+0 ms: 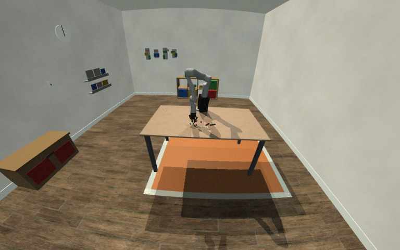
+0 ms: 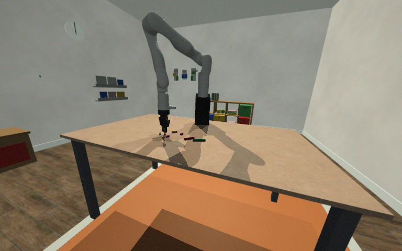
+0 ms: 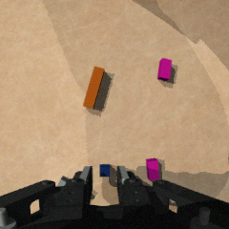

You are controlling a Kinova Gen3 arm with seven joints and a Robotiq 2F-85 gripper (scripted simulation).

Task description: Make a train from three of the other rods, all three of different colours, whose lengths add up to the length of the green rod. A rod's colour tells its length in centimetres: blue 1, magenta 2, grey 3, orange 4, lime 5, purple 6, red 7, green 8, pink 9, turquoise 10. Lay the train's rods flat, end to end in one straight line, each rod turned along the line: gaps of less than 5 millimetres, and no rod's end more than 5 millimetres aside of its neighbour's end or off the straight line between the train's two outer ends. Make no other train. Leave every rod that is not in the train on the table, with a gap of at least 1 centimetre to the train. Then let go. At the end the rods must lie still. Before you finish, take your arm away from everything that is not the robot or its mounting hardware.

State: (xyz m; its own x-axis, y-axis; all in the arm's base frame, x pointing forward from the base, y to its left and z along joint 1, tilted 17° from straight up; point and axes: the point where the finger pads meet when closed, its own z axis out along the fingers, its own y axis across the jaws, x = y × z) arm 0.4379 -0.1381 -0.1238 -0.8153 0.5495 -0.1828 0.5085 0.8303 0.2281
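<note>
Right now the blue rod is 3 cm below my hand. From my hand the other things lie so: grey rod (4 cm to the right, 3 cm below); then red rod (19 cm to the left, 3 cm below, 1 cm ahead); then orange rod (8 cm behind, 3 cm to the left, 3 cm below).
</note>
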